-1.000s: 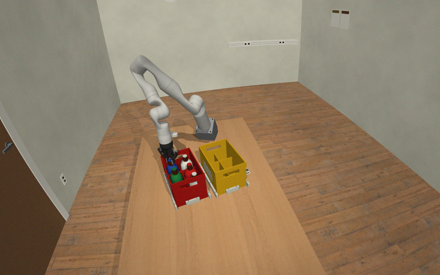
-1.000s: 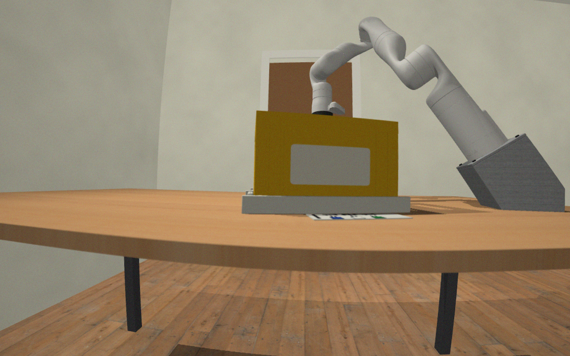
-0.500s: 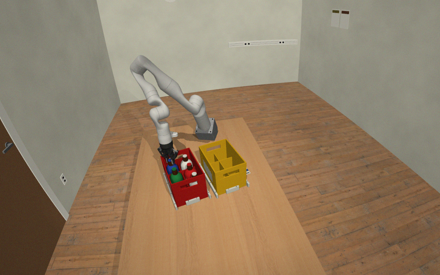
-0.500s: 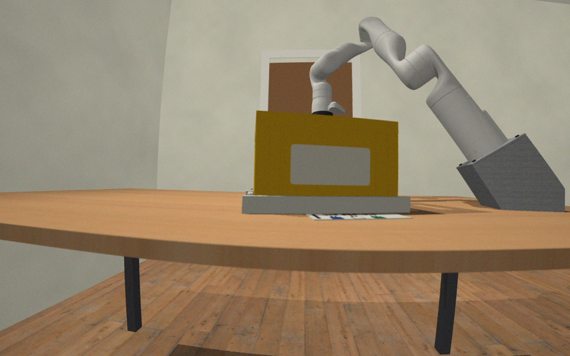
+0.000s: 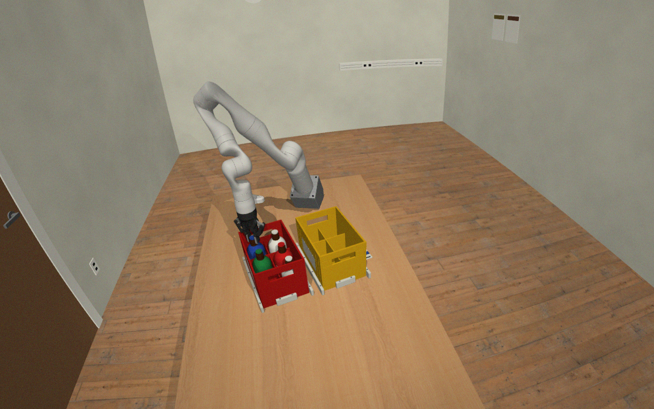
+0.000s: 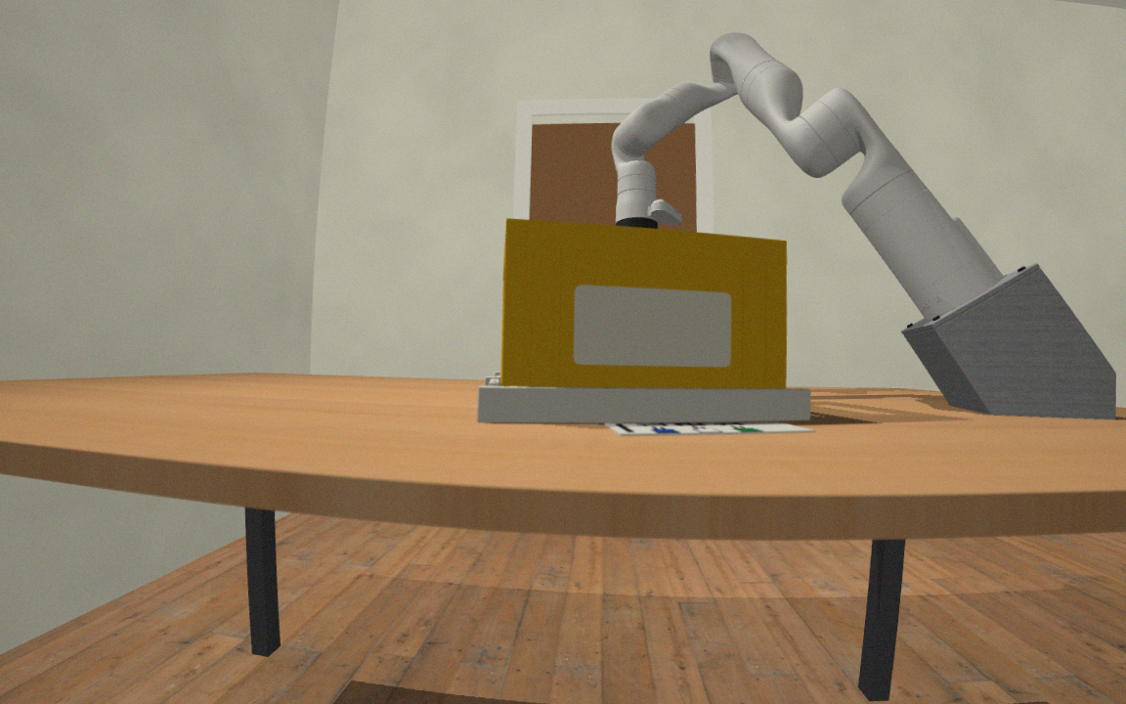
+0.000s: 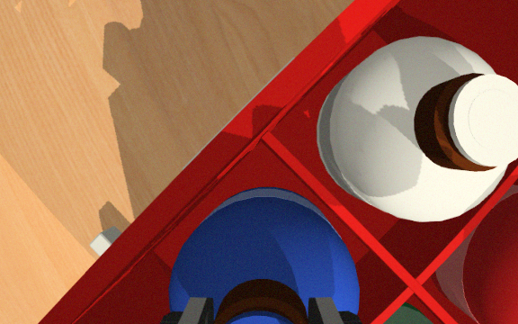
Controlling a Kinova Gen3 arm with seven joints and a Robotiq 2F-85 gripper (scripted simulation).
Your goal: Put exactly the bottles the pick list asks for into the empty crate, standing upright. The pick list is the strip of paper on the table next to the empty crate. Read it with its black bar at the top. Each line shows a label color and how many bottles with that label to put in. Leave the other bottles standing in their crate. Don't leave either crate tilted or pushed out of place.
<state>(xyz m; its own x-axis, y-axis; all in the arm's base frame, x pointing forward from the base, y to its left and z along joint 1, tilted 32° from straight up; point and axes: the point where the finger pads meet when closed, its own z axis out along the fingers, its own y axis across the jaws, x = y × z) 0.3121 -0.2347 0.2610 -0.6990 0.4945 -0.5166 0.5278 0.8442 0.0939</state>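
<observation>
Right now my hand is 70 mm above the blue bottle. From my hand the other things lie so: red bottle (80 mm ahead, 100 mm to the left, 70 mm below); then red crate (80 mm ahead, 60 mm to the left, 80 mm below); then green bottle (90 mm ahead, 10 mm to the left, 70 mm below).
</observation>
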